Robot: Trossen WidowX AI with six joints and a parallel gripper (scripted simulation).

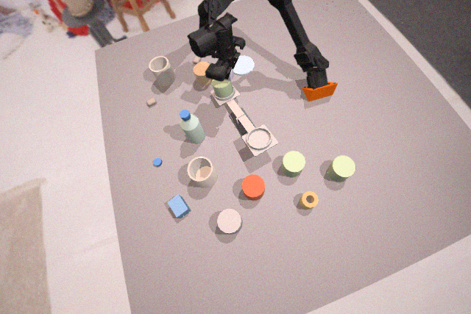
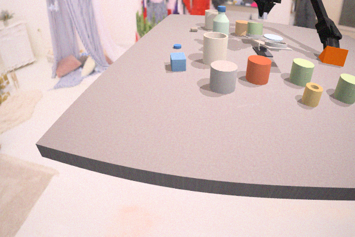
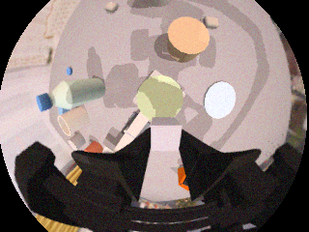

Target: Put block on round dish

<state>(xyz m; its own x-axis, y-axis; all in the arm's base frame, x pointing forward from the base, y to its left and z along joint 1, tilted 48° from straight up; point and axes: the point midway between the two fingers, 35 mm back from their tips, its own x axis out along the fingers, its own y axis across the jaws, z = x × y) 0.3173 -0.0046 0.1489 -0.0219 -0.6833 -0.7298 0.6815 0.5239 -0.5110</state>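
My gripper tip is 90 mm past the round pale blue dish, 130 mm to the left of it and 120 mm above it. From my gripper tip the other things lie so: peach cylinder: 90 mm ahead, 110 mm to the right, 90 mm below; pale lavender block: 10 mm above; bottle: 180 mm ahead, 120 mm to the left, 10 mm below.
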